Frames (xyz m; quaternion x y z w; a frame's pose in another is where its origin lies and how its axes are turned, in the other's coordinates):
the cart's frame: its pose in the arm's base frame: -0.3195 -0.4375 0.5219 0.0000 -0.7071 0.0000 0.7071
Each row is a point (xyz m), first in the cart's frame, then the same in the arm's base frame.
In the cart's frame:
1: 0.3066 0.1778 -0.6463
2: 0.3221 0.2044 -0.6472
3: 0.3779 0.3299 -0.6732
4: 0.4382 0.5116 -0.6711
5: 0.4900 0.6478 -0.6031
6: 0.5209 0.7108 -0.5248
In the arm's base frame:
1: 0.3268 -0.2597 0.8285
2: 0.3277 -0.2331 0.8440
3: 0.3537 -0.1076 0.8998
4: 0.3516 0.0741 0.9601
5: 0.2836 0.2103 1.0119
6: 0.2053 0.2733 1.0428

